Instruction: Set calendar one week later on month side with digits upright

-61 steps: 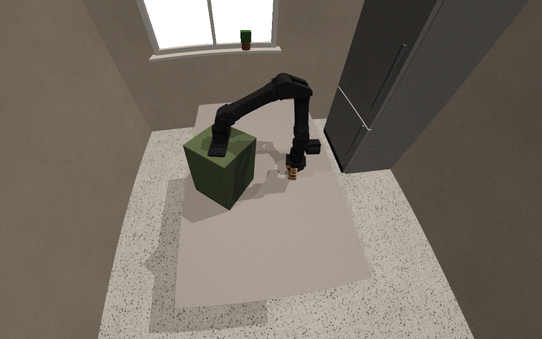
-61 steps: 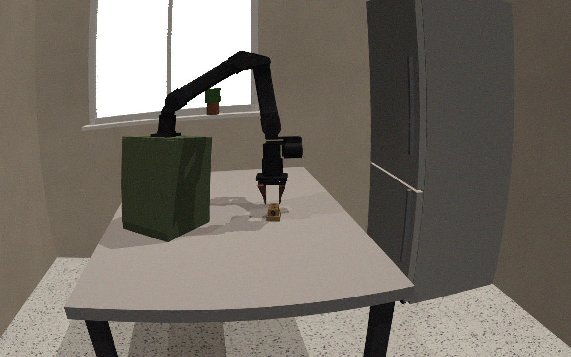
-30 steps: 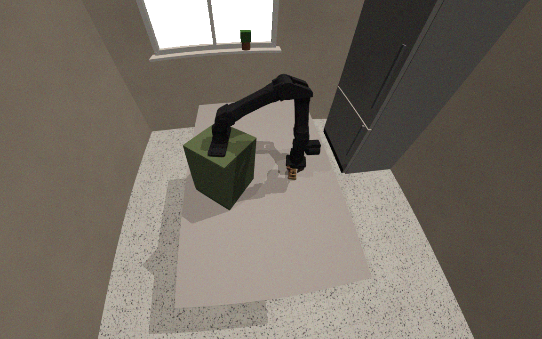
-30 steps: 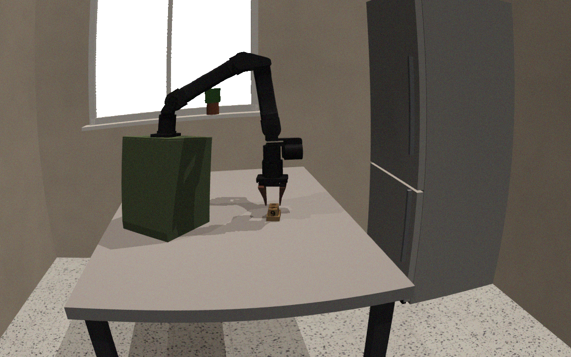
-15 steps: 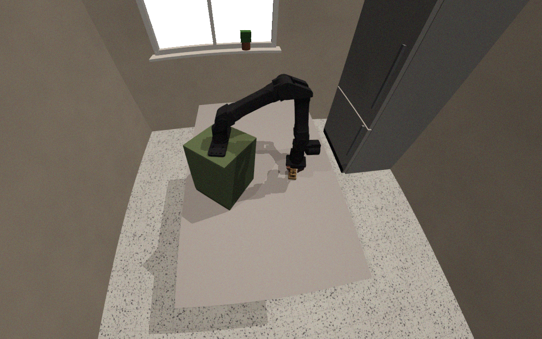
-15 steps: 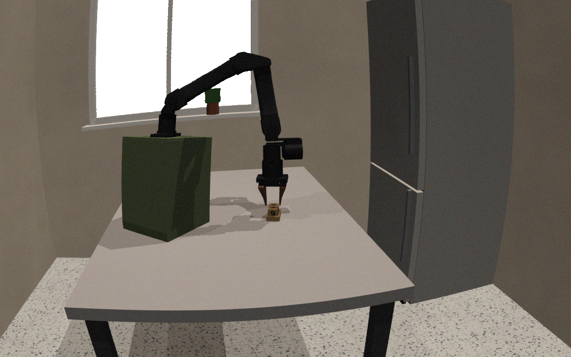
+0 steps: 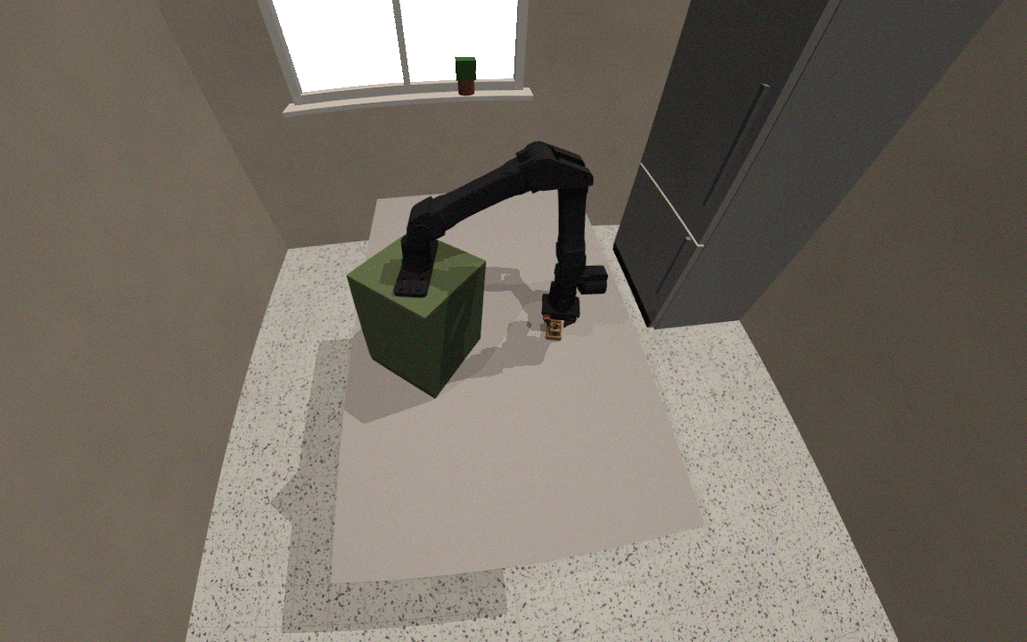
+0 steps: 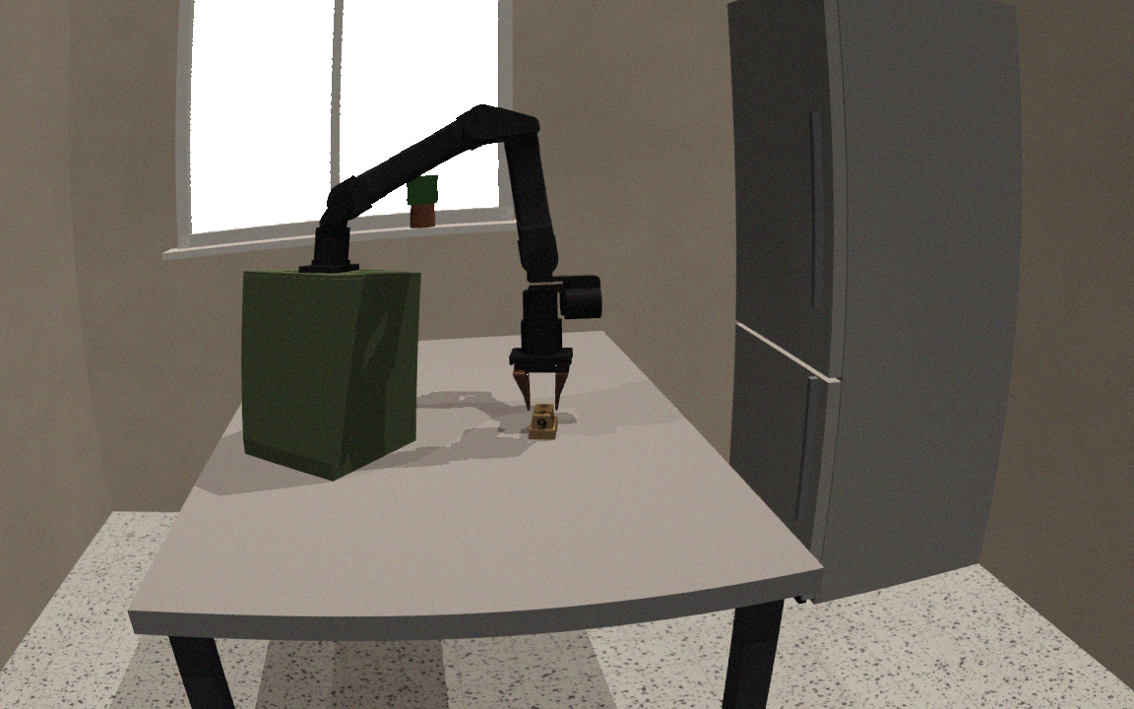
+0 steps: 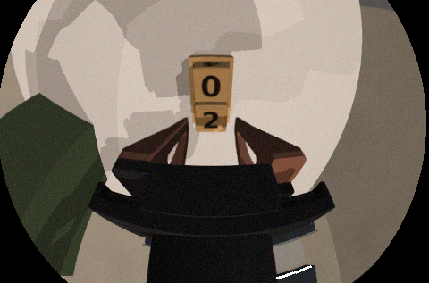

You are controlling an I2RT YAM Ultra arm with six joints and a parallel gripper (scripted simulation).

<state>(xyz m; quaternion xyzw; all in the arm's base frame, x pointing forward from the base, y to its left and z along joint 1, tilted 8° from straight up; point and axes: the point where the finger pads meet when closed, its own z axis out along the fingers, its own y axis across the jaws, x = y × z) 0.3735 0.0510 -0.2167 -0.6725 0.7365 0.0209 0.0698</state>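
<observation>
Now: hand 50 mm above the wooden tray and 20 mm to the right of it.
</observation>
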